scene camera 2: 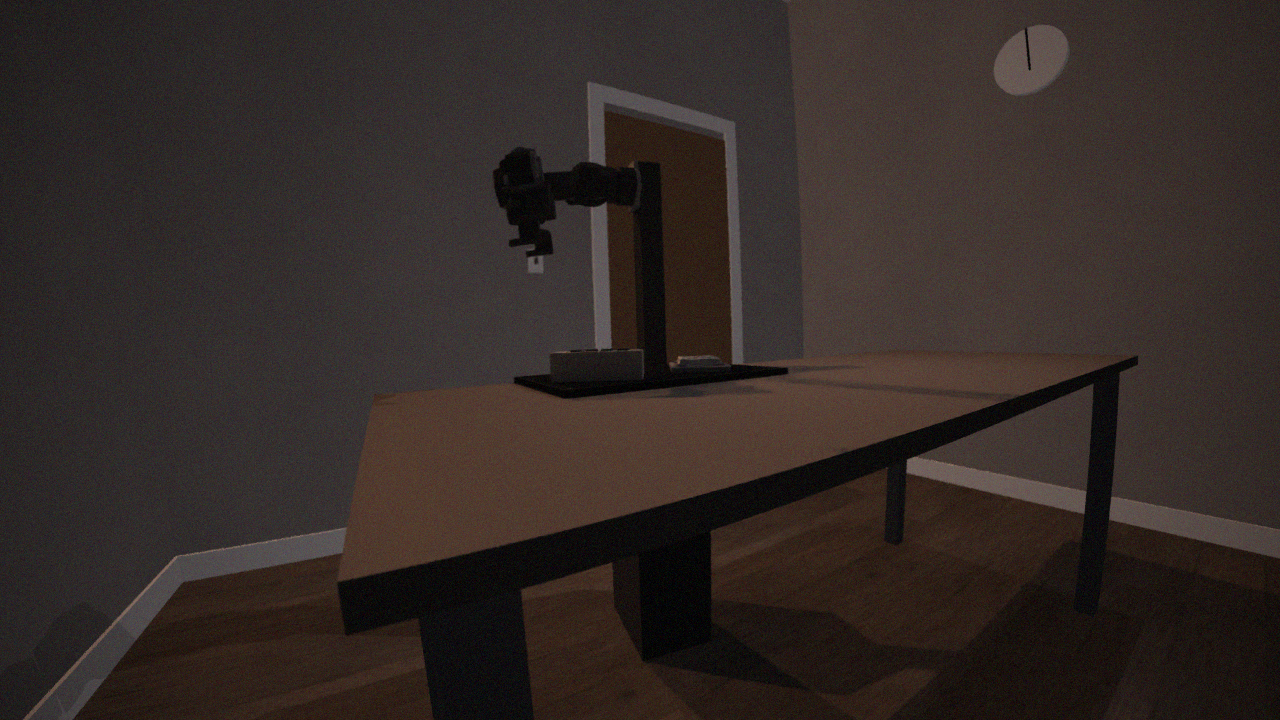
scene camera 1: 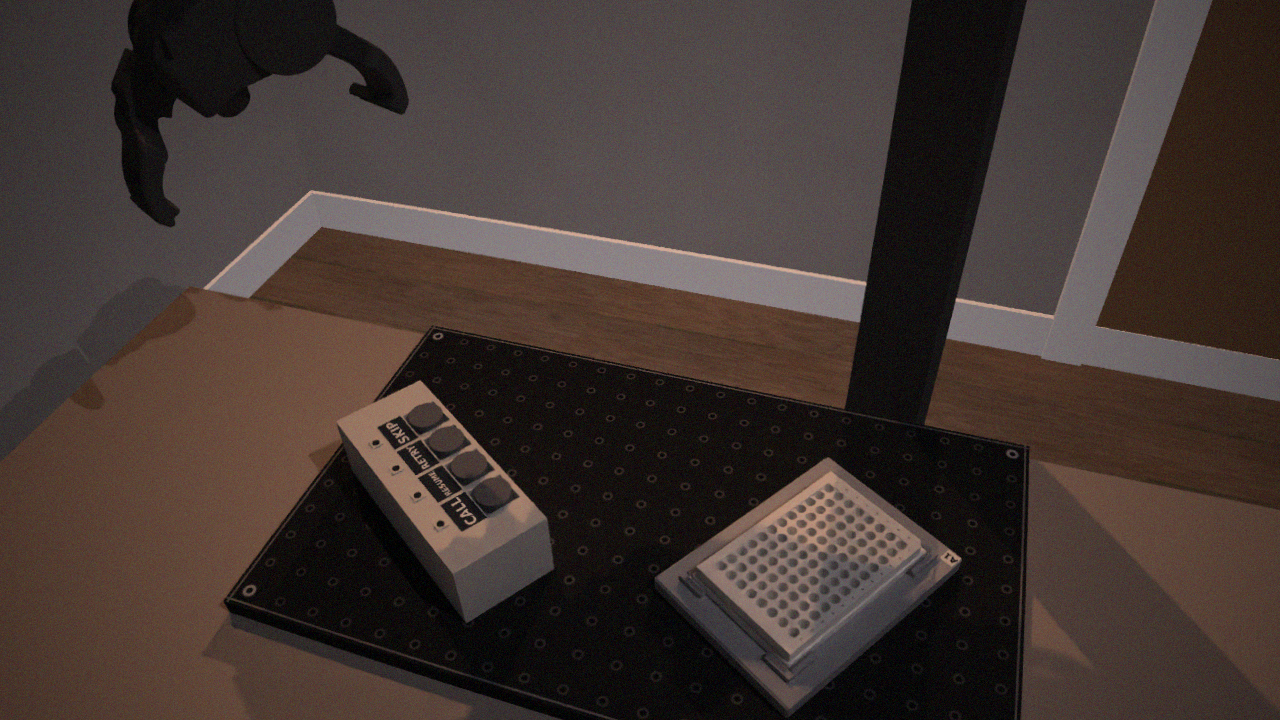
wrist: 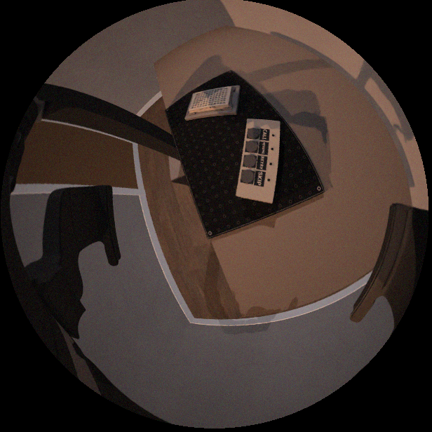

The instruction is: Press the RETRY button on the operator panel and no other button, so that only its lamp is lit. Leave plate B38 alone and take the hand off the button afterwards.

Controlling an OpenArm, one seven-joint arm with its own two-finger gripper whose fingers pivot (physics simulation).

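The operator panel (scene camera 1: 501,573) (scene camera 2: 597,365) (wrist: 257,193) is a pale box on the black perforated board. It has a row of dark round buttons labelled SKIP, RETRY, RESUME and CALL, each with a small indicator. The RETRY button (scene camera 1: 447,439) (wrist: 250,161) is between SKIP and RESUME. All the indicators look dark, the RETRY lamp (scene camera 1: 395,468) (wrist: 271,163) included. The white well plate (scene camera 1: 810,559) (wrist: 211,100) sits in a grey holder; its name B38 is not readable. My gripper (scene camera 1: 281,156) (wrist: 218,253) is wide open and empty, high above the board and away from the panel.
The black board (scene camera 1: 608,501) (scene camera 2: 581,388) (wrist: 220,200) lies on the brown table (scene camera 1: 116,501) (scene camera 2: 501,465) (wrist: 300,250). A dark upright post (scene camera 1: 930,205) (scene camera 2: 650,268) (wrist: 125,120) stands at the board's edge and carries the arm (scene camera 2: 586,184). The plate's grey holder (scene camera 1: 725,635) is beside the panel.
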